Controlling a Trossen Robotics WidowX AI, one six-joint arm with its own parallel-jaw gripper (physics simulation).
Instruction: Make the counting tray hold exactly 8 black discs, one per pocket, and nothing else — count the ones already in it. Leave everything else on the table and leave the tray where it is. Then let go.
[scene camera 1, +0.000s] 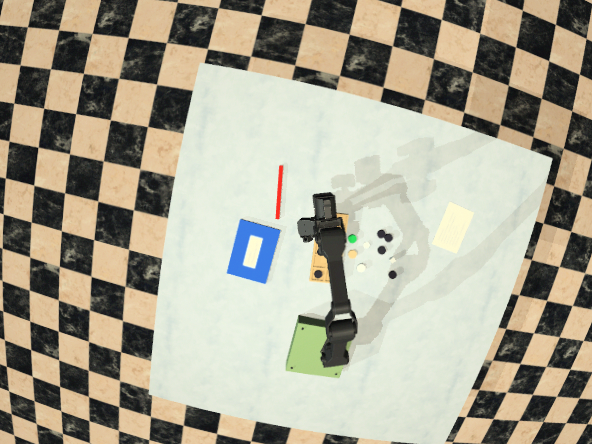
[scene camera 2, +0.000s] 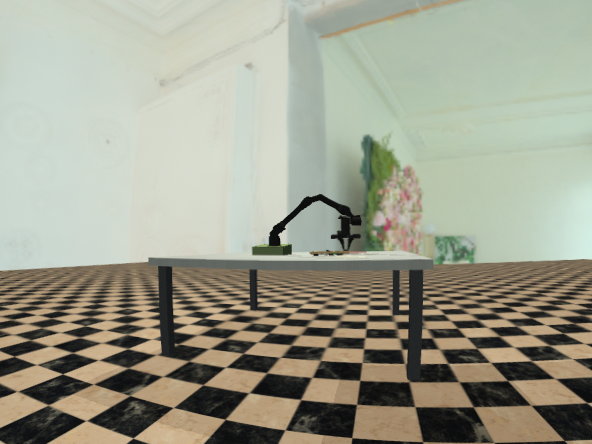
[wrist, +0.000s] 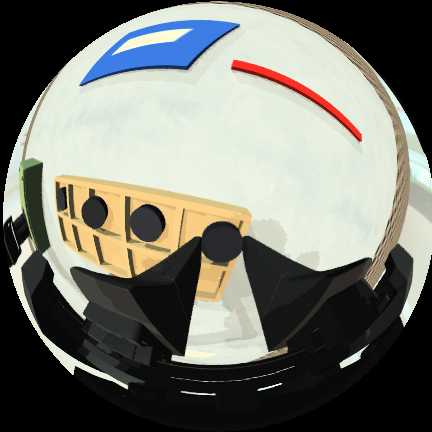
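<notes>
The counting tray (scene camera 1: 320, 262) (wrist: 160, 195) is wooden, with two rows of pockets. In the wrist view, black discs (wrist: 61, 199) (wrist: 95, 212) (wrist: 147, 223) sit in three pockets of the far row. Visible near-row pockets at the left look empty; a finger hides part of that row. My gripper (scene camera 2: 346, 249) (wrist: 221, 241) is shut on another black disc (wrist: 222, 244), held in front of the tray's right end, apparently above it. Loose black discs (scene camera 1: 381, 233) (scene camera 1: 388, 238) (scene camera 1: 382, 250) (scene camera 1: 392, 274) lie right of the tray in scene camera 1.
A green disc (scene camera 1: 352, 238), a tan disc (scene camera 1: 353, 254), a white disc (scene camera 1: 361, 268) and small pale pieces (scene camera 1: 366, 245) (scene camera 1: 393, 260) lie right of the tray. A blue board (scene camera 1: 236, 260) (wrist: 110, 67) and red bar (scene camera 1: 279, 192) (wrist: 300, 90) lie left. A cream card (scene camera 1: 453, 227) lies far right.
</notes>
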